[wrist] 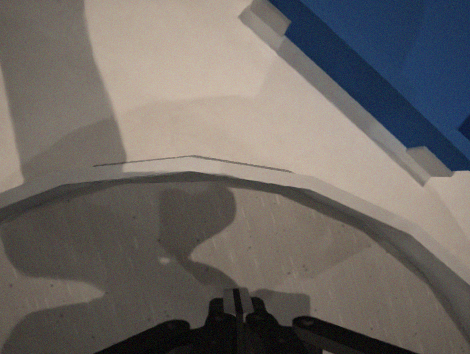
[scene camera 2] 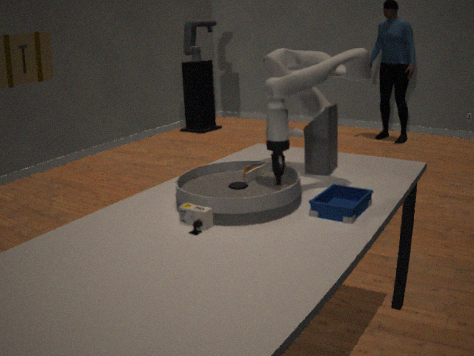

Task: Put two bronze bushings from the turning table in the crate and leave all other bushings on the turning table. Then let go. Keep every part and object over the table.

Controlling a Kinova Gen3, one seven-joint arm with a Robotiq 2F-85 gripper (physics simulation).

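Places are measured from the arm's base along level axes (x ahead, y left, z up), in centimetres.
Where they show: gripper, fingertip midpoint: (wrist: 235, 306) (scene camera 2: 277, 186); arm's base at its link origin: (scene camera 2: 322, 113).
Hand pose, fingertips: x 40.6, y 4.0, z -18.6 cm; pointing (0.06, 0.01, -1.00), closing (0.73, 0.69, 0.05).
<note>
Each offset is from my fingertips to the top centre of the thing.
The turning table (scene camera 2: 239, 205) (wrist: 310, 192) is a round grey dish with a raised wall. A thin pale bar stands inside it, with a small orange-brown patch at its left end, in the scene view; whether that patch is a bushing I cannot tell. The crate {dz -0.3, dx -3.0, dy +22.8 cm} (scene camera 2: 342, 202) (wrist: 360, 95) is blue and stands to the right of the turning table; the part of its inside that shows has no bushing that I can make out. My gripper (scene camera 2: 278, 183) (wrist: 235, 306) is shut with nothing between its fingers, pointing down inside the turning table's wall, over its right part.
A small white box with a dark knob {dz +0.5, dx +30.3, dy -9.7 cm} (scene camera 2: 196, 217) stands against the turning table's near side. A grey upright panel (scene camera 2: 321, 142) stands behind, near the arm. The table's right edge runs beyond the crate. A person (scene camera 2: 395, 55) stands in the background.
</note>
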